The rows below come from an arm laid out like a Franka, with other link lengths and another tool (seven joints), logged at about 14 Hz.
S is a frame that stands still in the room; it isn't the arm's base.
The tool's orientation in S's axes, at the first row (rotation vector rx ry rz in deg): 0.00, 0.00, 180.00
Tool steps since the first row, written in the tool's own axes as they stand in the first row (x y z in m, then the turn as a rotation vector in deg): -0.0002, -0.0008, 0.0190, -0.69, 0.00, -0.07; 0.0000, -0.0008, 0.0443, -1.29, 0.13, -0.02; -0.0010, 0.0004, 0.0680, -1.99, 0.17, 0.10; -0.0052, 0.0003, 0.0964, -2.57, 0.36, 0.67; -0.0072, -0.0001, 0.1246, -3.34, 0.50, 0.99; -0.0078, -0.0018, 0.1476, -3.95, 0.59, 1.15; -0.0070, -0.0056, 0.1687, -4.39, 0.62, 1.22; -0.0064, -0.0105, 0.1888, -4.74, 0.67, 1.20; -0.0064, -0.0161, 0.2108, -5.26, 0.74, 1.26; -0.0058, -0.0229, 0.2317, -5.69, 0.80, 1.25
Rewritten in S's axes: 0.0002, 0.0008, 0.0190, 0.69, 0.00, -0.07; 0.0000, 0.0008, 0.0443, 1.29, -0.13, -0.02; 0.0010, -0.0004, 0.0680, 1.99, -0.17, 0.10; 0.0052, -0.0003, 0.0964, 2.57, -0.36, 0.67; 0.0072, 0.0001, 0.1246, 3.34, -0.50, 0.99; 0.0078, 0.0018, 0.1476, 3.95, -0.59, 1.15; 0.0070, 0.0056, 0.1687, 4.39, -0.62, 1.22; 0.0064, 0.0105, 0.1888, 4.74, -0.67, 1.20; 0.0064, 0.0161, 0.2108, 5.26, -0.74, 1.26; 0.0058, 0.0229, 0.2317, 5.69, -0.80, 1.25
